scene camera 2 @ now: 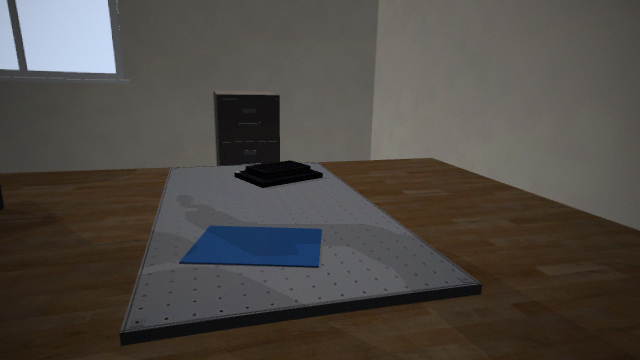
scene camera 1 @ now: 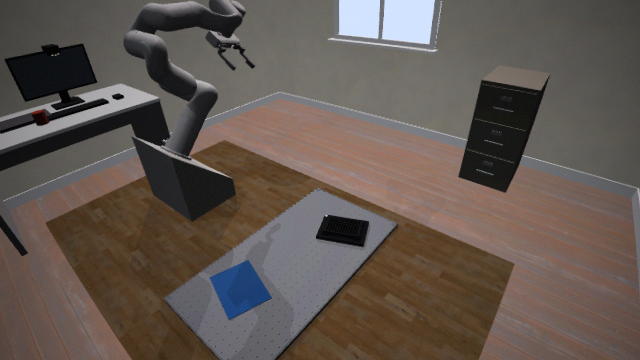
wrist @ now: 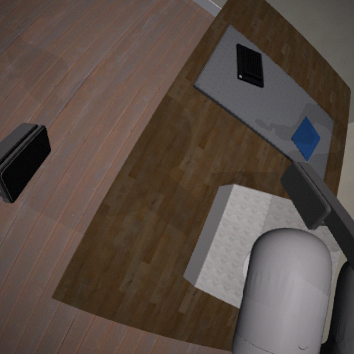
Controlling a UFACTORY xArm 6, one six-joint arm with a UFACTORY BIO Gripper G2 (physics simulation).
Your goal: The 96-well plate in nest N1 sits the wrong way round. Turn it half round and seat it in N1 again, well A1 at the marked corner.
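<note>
The black 96-well plate (scene camera 1: 345, 226) (scene camera 2: 278, 169) (wrist: 251, 64) lies flat on the black nest N1 (scene camera 1: 341, 241) (scene camera 2: 263, 183) (wrist: 256, 84), at the far end of the grey perforated board. A small white mark shows at one corner of the nest. The plate's well A1 is too small to make out. My gripper (scene camera 1: 245, 66) (wrist: 166, 179) is open and empty, raised high near the arm's base, well away from the plate. It does not show in scene camera 2.
The grey board (scene camera 1: 300, 270) (scene camera 2: 350, 210) (wrist: 225, 95) also bears a flat blue square (scene camera 1: 241, 290) (scene camera 2: 255, 246) (wrist: 306, 138). The arm stands on a slanted pedestal (scene camera 1: 180, 187) (wrist: 220, 245). A desk (scene camera 1: 135, 97) with a monitor (scene camera 1: 52, 72) is at the left; a filing cabinet (scene camera 1: 502, 130) (scene camera 2: 248, 130) stands beyond.
</note>
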